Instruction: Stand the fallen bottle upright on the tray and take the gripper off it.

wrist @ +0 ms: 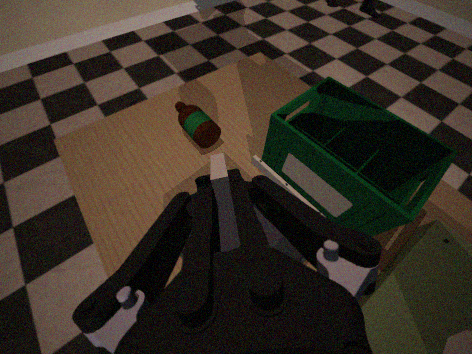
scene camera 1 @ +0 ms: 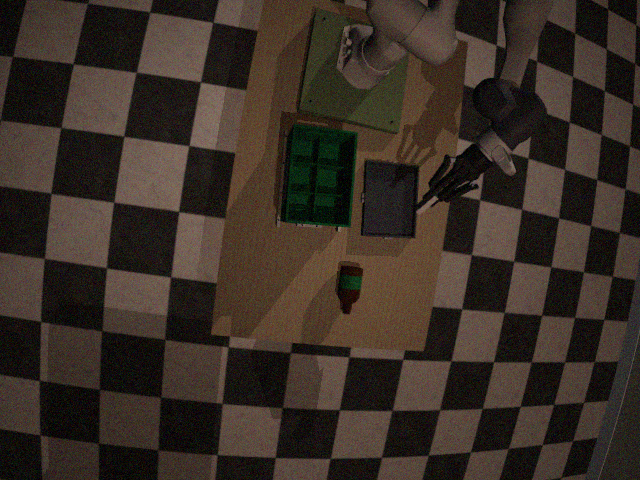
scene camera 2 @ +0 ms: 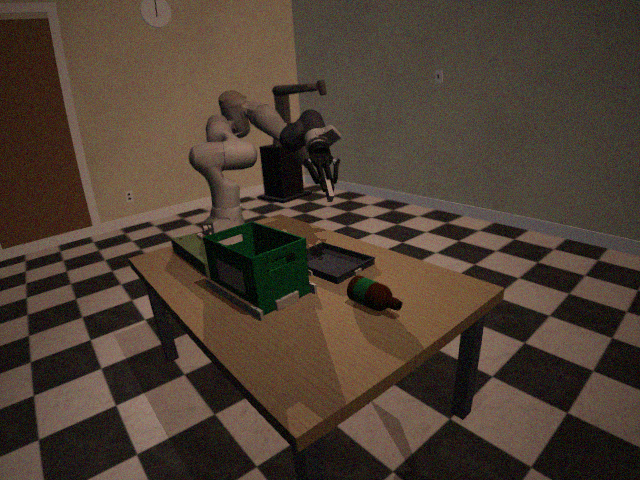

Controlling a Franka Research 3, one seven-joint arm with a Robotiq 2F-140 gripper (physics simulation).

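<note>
The brown bottle (scene camera 1: 349, 283) (scene camera 2: 373, 293) (wrist: 199, 124) with a green band lies on its side on the wooden table, off the tray and apart from it. Its neck points away from the tray. The dark, shallow tray (scene camera 1: 388, 204) (scene camera 2: 338, 262) lies flat beside the green crate and holds no bottle. My gripper (scene camera 1: 422, 206) (scene camera 2: 330, 193) (wrist: 219, 166) is shut with nothing between its fingers. It hangs tilted, well above the table, with its fingertips near the tray's right edge in scene camera 1 and far from the bottle. It hides most of the tray in the wrist view.
The tall green crate (scene camera 1: 353, 180) (scene camera 2: 283, 276) (wrist: 310, 172) with compartments stands beside the tray, with pale strips along its base. A green board (scene camera 1: 330, 100) (wrist: 425, 280) lies under the arm's base. The table's edge (scene camera 2: 403, 369) runs beyond the bottle.
</note>
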